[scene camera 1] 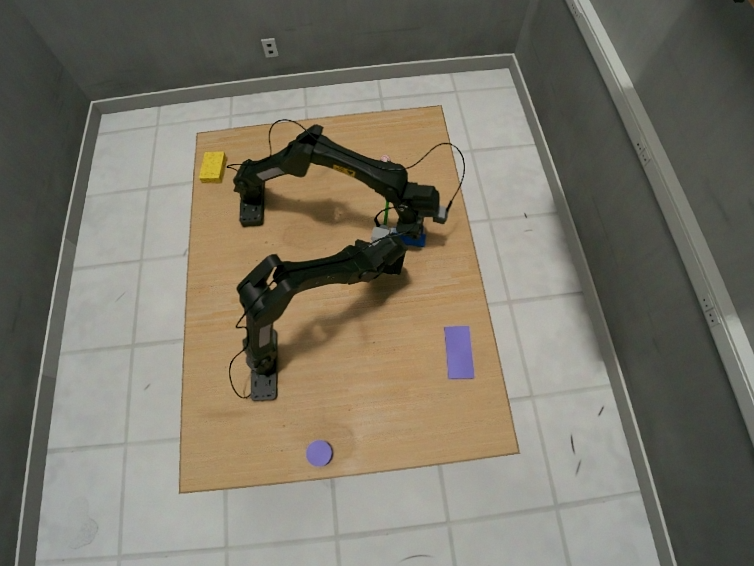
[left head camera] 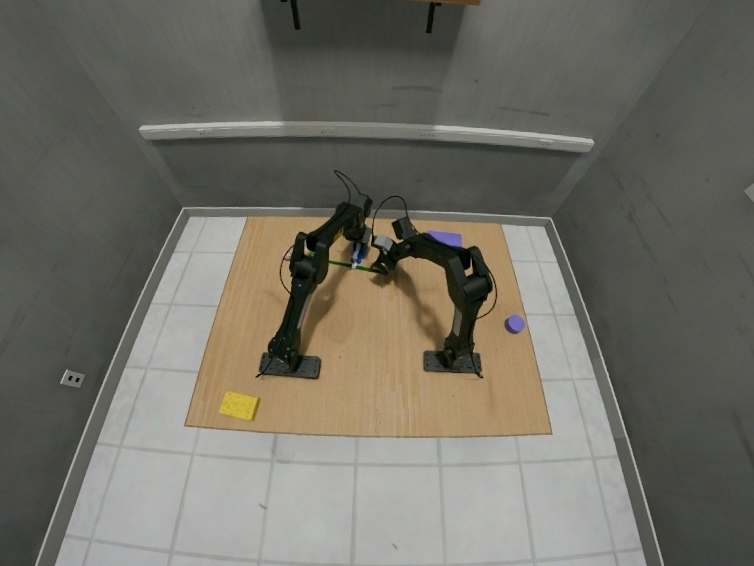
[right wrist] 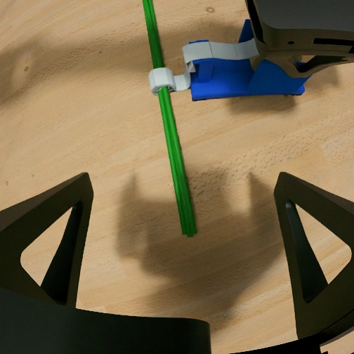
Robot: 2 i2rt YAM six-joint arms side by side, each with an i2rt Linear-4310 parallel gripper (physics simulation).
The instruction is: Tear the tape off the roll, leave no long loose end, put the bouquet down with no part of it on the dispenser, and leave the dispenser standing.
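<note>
The bouquet's green stems lie across the picture, with a wrap of white tape around them. A white tape strip runs from the wrap over the end of the blue dispenser, which stands upright on the table. My left gripper is shut on the dispenser at its roll end; the roll is hidden behind its fingers. My right gripper is open and empty, above the stem ends, its fingers on either side of them.
A purple flat block lies at the table's back right in the head view. A purple disc is near the right edge, a yellow sponge at the front left. Both arms' wrists are close together.
</note>
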